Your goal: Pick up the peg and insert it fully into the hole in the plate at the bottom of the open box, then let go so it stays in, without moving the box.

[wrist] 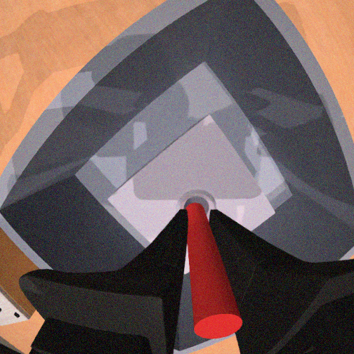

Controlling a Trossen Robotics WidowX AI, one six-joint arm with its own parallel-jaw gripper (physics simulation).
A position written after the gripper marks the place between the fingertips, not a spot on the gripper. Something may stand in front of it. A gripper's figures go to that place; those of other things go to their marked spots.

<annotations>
The gripper [197,215] is 10 cm from the lens. A grey box [255,75]: 12 cm from the lens.
</annotations>
